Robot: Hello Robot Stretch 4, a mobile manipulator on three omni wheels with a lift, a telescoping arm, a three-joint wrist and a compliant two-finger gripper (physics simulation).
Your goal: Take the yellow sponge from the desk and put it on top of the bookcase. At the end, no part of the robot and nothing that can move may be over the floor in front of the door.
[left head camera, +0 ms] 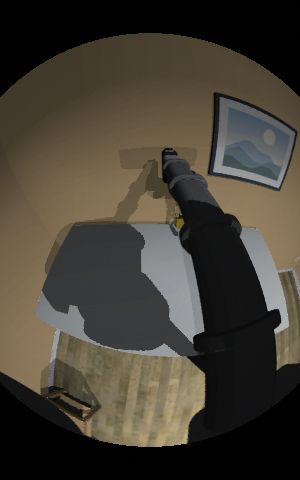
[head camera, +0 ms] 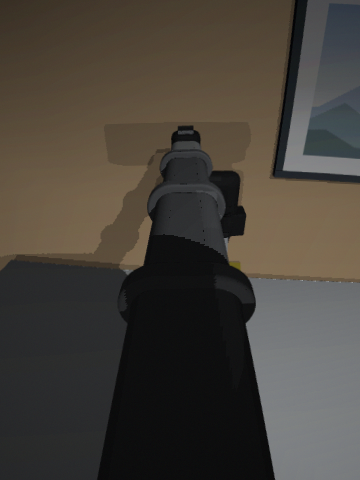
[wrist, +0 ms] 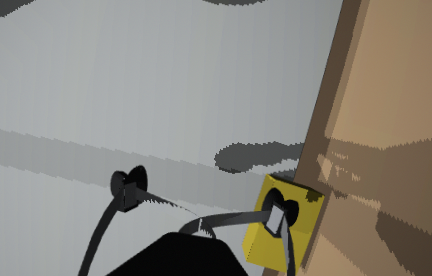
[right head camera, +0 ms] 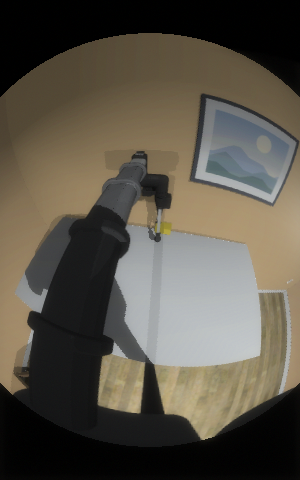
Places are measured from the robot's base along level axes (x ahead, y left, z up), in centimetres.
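Pixels of known places: gripper, fingertip midpoint: (wrist: 205, 192) (right head camera: 157, 231).
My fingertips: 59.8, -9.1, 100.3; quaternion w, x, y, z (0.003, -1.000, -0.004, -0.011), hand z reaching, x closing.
Behind a point stands the place of what it marks, as x, y, z.
The yellow sponge (head camera: 234, 265) @(70.7, -15.8, 96.7) (left head camera: 180, 221) @(68.1, -10.2, 96.7) (right head camera: 166, 228) @(66.6, -14.8, 96.6) (wrist: 310, 216) @(72.1, -10.8, 96.7) is at the back edge of the light grey desk (head camera: 310, 350) @(41.1, -32.5, 92.2) (left head camera: 160, 250) @(50.2, 4.1, 92.2) (right head camera: 210, 310) @(18.6, -37.5, 92.2) (wrist: 150, 65) @(50.2, 3.8, 92.2), close to the wall. My gripper (right head camera: 158, 234) @(59.8, -9.1, 100.3) (wrist: 205, 192) @(59.8, -9.1, 100.3) is open, with a wide gap between its fingertips. In the wrist view its right fingertip overlaps the sponge, and its left fingertip shows over the desk. I cannot tell whether the right fingertip touches the sponge. The arm hides much of the gripper in the head view. The bookcase and the door cannot be made out.
The wall (head camera: 100, 60) @(78.4, 19.9, 157.1) rises behind the desk. A framed picture (head camera: 345, 120) @(68.1, -38.4, 143.4) (left head camera: 252, 142) @(67.2, -45.4, 151.2) (right head camera: 242, 150) @(67.1, -45.6, 150.4) hangs on it, right of the arm (head camera: 185, 375) @(13.4, -0.6, 142.0) (left head camera: 240, 280) @(11.7, -0.6, 142.0) (right head camera: 75, 300) @(10.5, -2.0, 142.0). A brown wooden frame-like object (left head camera: 86, 426) stands at the lower left on the wooden floor (left head camera: 145, 395) @(-79.2, 25.1, -2.8).
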